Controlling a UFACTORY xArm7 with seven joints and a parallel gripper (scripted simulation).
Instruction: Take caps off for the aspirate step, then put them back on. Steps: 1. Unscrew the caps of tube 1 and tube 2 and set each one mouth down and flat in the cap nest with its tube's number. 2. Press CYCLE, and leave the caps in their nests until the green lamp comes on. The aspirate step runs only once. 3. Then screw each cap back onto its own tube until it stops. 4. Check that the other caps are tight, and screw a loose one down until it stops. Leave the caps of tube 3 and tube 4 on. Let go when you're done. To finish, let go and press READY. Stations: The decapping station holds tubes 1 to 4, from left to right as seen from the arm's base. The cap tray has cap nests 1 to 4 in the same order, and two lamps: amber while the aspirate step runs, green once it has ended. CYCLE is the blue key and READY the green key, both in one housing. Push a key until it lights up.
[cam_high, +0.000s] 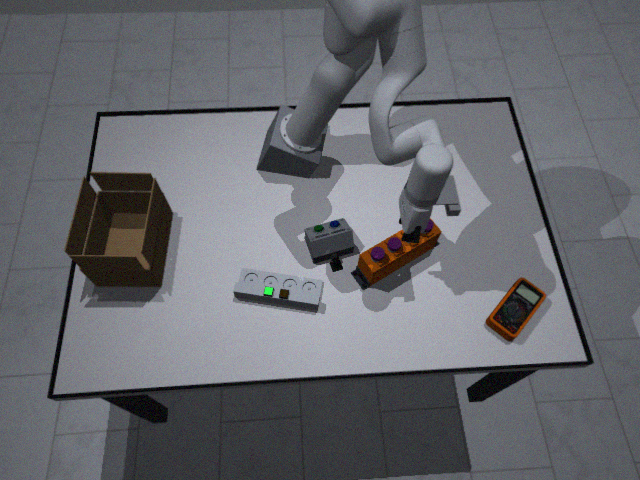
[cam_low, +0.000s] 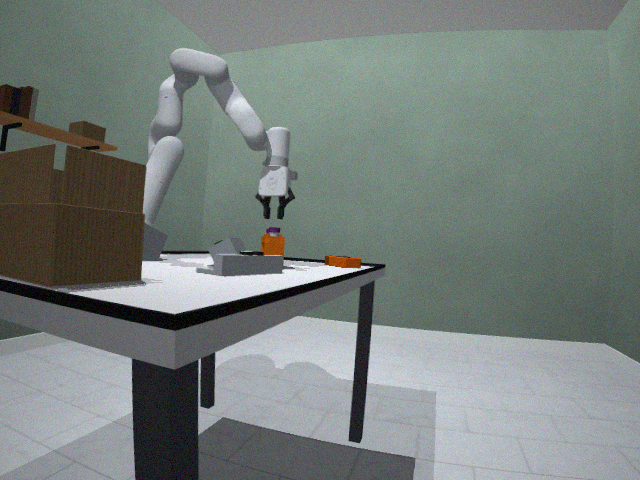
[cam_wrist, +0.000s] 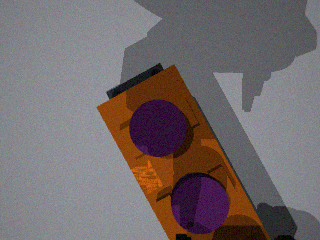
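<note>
The purple cap lies 10 mm behind my hand, 20 mm to the left of it and 60 mm below it. The rest, counted from my hand: tube 1 (40 mm behind, 60 mm to the left, 60 mm below); then blue key (60 mm behind, 180 mm to the right, 110 mm below); then grey key housing (40 mm behind, 200 mm to the right, 120 mm below).
</note>
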